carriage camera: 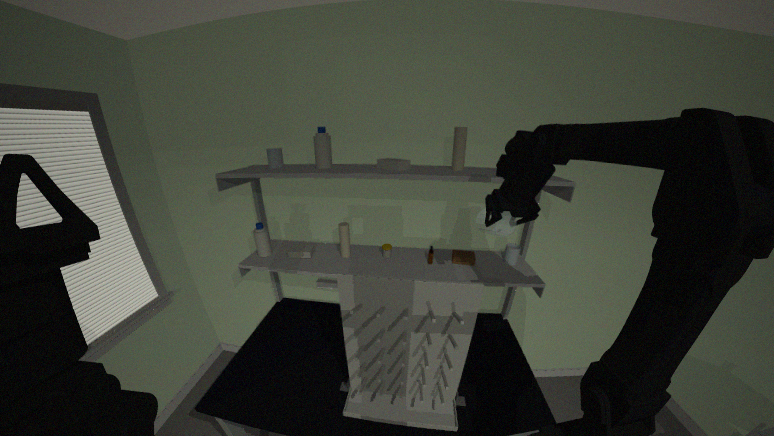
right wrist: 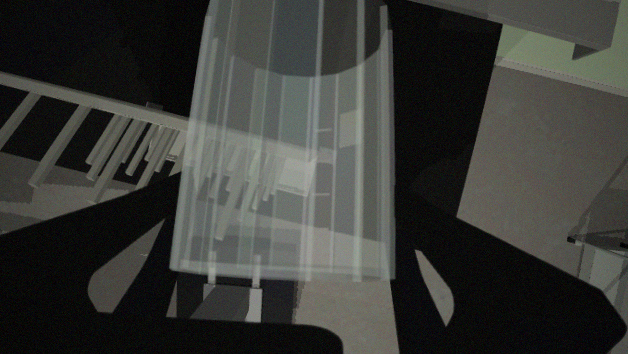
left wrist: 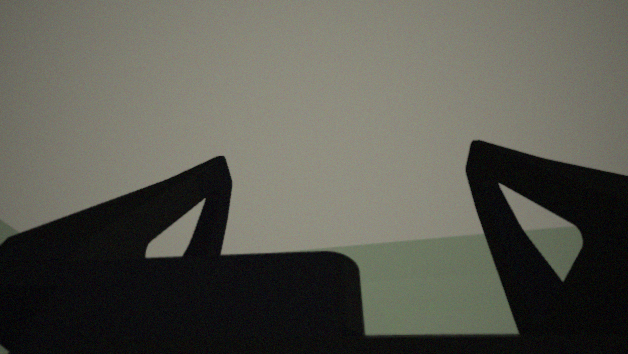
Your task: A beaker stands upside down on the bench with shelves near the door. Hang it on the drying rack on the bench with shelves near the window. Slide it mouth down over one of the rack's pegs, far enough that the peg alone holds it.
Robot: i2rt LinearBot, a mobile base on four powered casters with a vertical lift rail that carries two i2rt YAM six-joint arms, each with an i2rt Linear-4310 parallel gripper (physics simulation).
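Places are measured from the left arm's base along level axes (x right, y ahead, z up), in centimetres.
Pixels of known places: left gripper, between the fingertips: (left wrist: 344, 162); right gripper, between the fingertips: (carriage camera: 498, 225) (right wrist: 290, 189).
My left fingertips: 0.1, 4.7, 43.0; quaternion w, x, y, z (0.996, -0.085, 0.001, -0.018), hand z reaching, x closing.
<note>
Behind a point stands the place of what it marks, as x, y, z.
The clear beaker (carriage camera: 499, 229) @[65.1, 37.4, 21.3] (right wrist: 287, 210) @[66.9, 40.5, 25.6] is between the fingers of my right gripper (carriage camera: 504, 220) @[66.5, 40.5, 21.2] (right wrist: 290, 189) @[66.5, 40.5, 21.2], which is shut on it. It is held tilted in the air, above and to the right of the rack in the carriage view; its mouth end is hard to make out. The pale drying rack (carriage camera: 381, 295) @[35.5, 46.6, -5.1] (right wrist: 65, 94) @[42.1, 46.0, 1.7] stands on the black bench, with rows of slanted pegs. In the right wrist view, some pegs show left of the beaker and through its wall. My left gripper (carriage camera: 18, 159) (left wrist: 344, 162) @[0.1, 4.7, 43.0] is open and empty, pointing up far left of the rack.
The lower shelf (carriage camera: 403, 265) @[47.2, 81.3, -16.2] behind the rack holds bottles, an orange-brown box (carriage camera: 463, 257) @[76.6, 80.4, -12.3] and a light cup (carriage camera: 512, 255) @[101.0, 77.3, -10.7] below the held beaker. The upper shelf (carriage camera: 357, 172) @[27.3, 75.7, 29.5] also bears containers. The black bench top (carriage camera: 292, 357) @[-10.4, 65.9, -61.9] surrounds the rack's foot. A window (carriage camera: 108, 216) @[-117.1, 92.4, 7.8] is at the left.
</note>
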